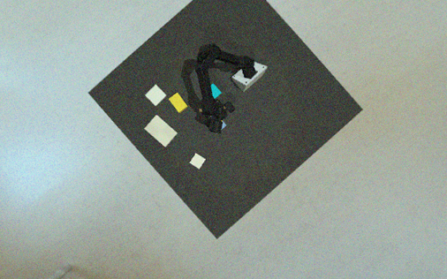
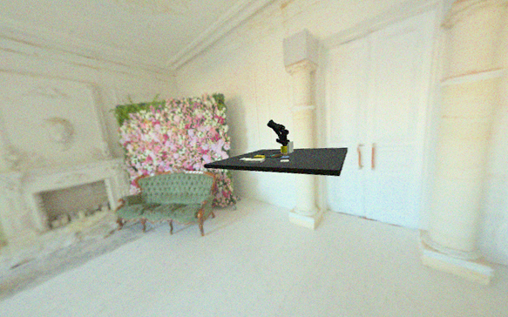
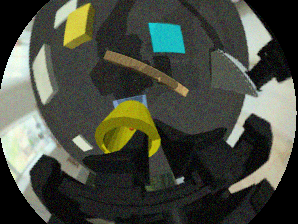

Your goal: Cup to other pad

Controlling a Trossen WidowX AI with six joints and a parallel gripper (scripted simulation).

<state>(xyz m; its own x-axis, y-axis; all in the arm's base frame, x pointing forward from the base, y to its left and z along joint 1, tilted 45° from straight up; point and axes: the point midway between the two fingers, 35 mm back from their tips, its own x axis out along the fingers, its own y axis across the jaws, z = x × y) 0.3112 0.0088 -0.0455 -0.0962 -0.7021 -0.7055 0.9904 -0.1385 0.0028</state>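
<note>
Now: gripper tip 160 mm to the left of the cyan pad, 100 mm past it and 90 mm above it. Also, from my gripper tip: cup: 20 mm ahead; wooden stick: 80 mm below, 70 mm to the right, 30 mm behind.
</note>
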